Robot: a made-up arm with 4 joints.
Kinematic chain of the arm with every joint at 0, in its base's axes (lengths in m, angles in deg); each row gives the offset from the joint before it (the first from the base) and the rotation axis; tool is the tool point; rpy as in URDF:
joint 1: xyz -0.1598 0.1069 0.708 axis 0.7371 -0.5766 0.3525
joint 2: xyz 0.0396 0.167 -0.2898 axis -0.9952 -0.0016 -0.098
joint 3: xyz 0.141 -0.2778 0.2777 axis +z
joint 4: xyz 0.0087 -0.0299 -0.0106 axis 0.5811 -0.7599 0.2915
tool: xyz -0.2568 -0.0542 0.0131 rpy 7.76 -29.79 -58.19
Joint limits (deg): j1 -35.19..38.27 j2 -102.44..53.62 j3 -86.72..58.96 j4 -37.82..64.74
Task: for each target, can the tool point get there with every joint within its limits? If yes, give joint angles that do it. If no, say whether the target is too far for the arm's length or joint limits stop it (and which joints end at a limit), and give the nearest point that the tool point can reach.
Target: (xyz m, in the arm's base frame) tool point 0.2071 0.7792 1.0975
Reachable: no: joint limits stop it (at a limit: joint 2, joint 3, joint 4) | nearest point -0.0622 0.5462 0.8697 | short by 0.423 m
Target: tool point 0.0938 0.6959 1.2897
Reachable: no: joint limits stop it (at a limit: joint 2, joint 3, joint 4) | nearest point -0.1366 0.5094 0.9651 | short by 0.440 m
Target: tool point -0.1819 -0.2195 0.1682
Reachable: yes | joints -11.56 -56.55 24.17 25.33
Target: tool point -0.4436 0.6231 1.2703
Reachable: no: joint limits stop it (at a limit: joint 1, joint 2, joint 4) | nearest point -0.2691 0.4462 0.9439 | short by 0.410 m
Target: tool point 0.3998 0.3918 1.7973
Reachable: no: too far | nearest point -0.0733 0.2834 1.0270 | short by 0.910 m
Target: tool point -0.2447 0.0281 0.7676
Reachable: yes | joints 18.83 12.52 -10.40 -11.52
